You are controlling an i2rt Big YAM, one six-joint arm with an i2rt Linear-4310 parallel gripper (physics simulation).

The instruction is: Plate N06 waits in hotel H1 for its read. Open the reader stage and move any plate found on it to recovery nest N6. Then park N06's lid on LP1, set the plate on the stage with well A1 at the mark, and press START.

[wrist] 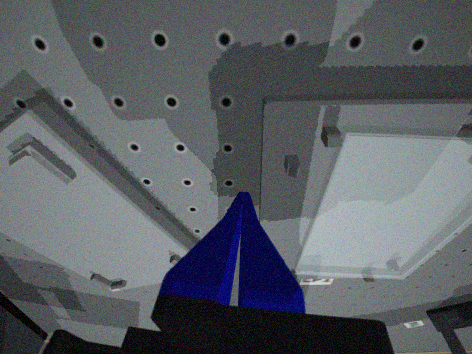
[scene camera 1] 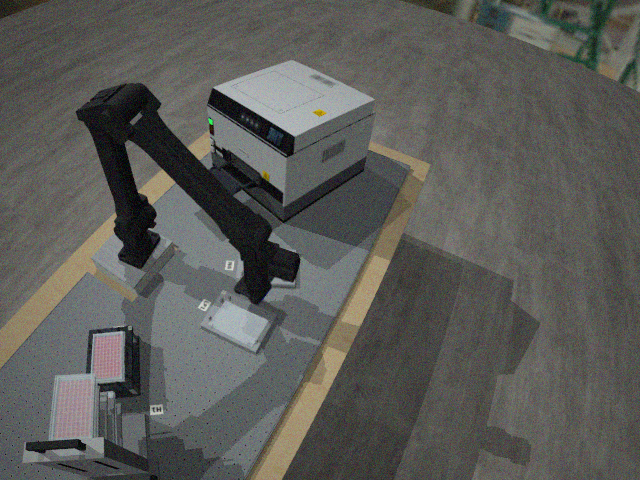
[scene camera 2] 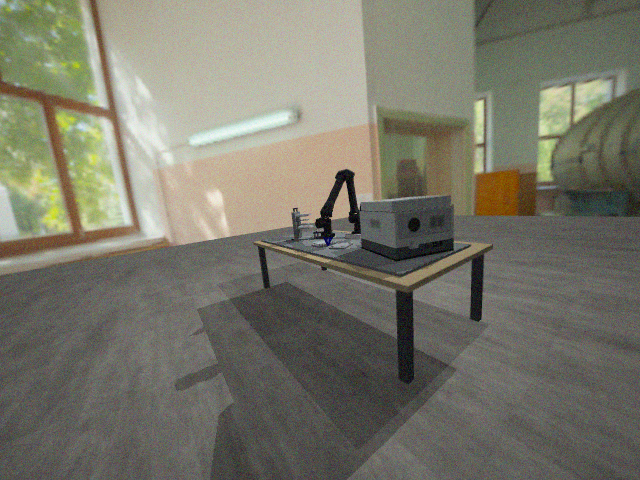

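Pixels of known places: gripper, fingertip midpoint: point(wrist: 243, 198) point(scene camera 1: 256, 303) point(scene camera 2: 328, 245); arm's base, link origin: point(scene camera 1: 139, 248) point(scene camera 2: 359, 232).
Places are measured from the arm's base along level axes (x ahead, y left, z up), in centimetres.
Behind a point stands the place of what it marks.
My gripper point(scene camera 2: 327, 241) @[x 37.8, y -1.8, z -3.9 cm] point(wrist: 243, 198) @[x 37.8, y -1.8, z -3.9 cm] is shut and empty, its blue fingertips together, pointing down between two platforms. On the right platform, with the LP1 label point(scene camera 1: 204, 304) @[x 25.1, y -7.4, z -3.8 cm] point(wrist: 316, 281) @[x 24.7, y -7.5, z -3.8 cm], lies a clear lid point(scene camera 1: 240, 324) @[x 37.0, y -10.3, z -1.6 cm] point(wrist: 380, 205) @[x 38.7, y -9.0, z -1.6 cm]. The left platform point(wrist: 95, 215) @[x 38.7, y 7.6, z -2.6 cm] has corner brackets and is bare; the arm mostly hides it in scene camera 1. The white reader point(scene camera 1: 330, 155) @[x 43.6, y 43.8, z 13.4 cm] point(scene camera 2: 382, 227) @[x 47.7, y 51.9, z 13.0 cm] shows a green light; a dark stage point(scene camera 1: 235, 173) @[x 15.7, y 34.7, z 4.7 cm] extends from its front, partly hidden by the arm. Pink-welled plates point(scene camera 1: 74, 408) @[x 20.9, y -47.8, z 19.4 cm] point(scene camera 1: 108, 355) @[x 12.0, y -32.8, z 3.5 cm] are at the hotel and in a dark holder. Their names are unreadable.
The metal hotel point(scene camera 1: 111, 454) @[x 30.8, y -51.7, z 17.8 cm] point(scene camera 2: 295, 224) @[x 29.5, y -50.4, z 10.8 cm] stands at the end of the table away from the reader, near the H1 label point(scene camera 1: 156, 409) @[x 26.2, y -38.3, z -3.8 cm]. The arm's base point(scene camera 1: 136, 255) @[x 2.1, y -3.8, z 2.3 cm] is by the long wooden edge. The arm passes in front of the reader's stage.
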